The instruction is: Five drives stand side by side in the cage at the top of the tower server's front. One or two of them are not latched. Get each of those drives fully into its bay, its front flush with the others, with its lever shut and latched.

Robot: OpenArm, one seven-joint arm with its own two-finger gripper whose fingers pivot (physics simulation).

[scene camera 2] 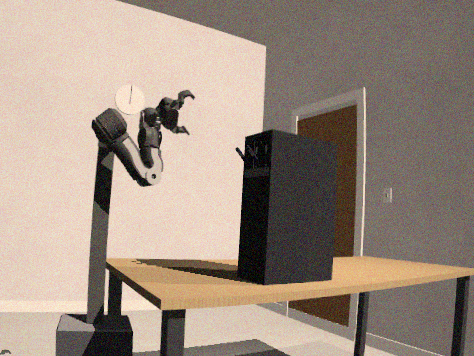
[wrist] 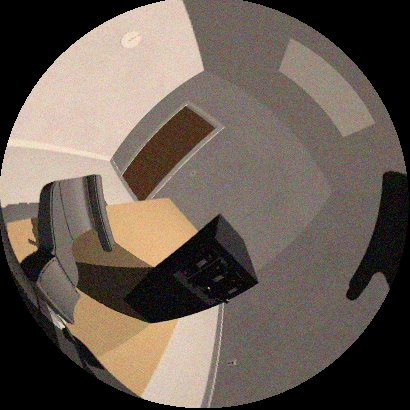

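Observation:
The black tower server [scene camera 2: 300,210] [wrist: 170,290] stands upright on the table. Its drive cage [scene camera 2: 257,159] [wrist: 212,275] is at the top of the front. In the scene view a dark lever [scene camera 2: 240,153] sticks out and up from the front, and a second slanted lever [scene camera 2: 252,150] shows close beside it. The wrist view shows the cage face small and dark; which drives stand proud or are unlatched cannot be told there. My gripper [scene camera 2: 190,114] [wrist: 204,232] is open and empty, in front of the tower, apart from it and higher than the cage.
The wooden table [scene camera 2: 400,270] [wrist: 140,220] carries the tower, whose shadow falls on the tabletop towards the arm. The arm's post [scene camera 2: 100,235] stands beyond the table's left end. A brown door [scene camera 2: 345,210] [wrist: 170,150] is in the wall behind the tower.

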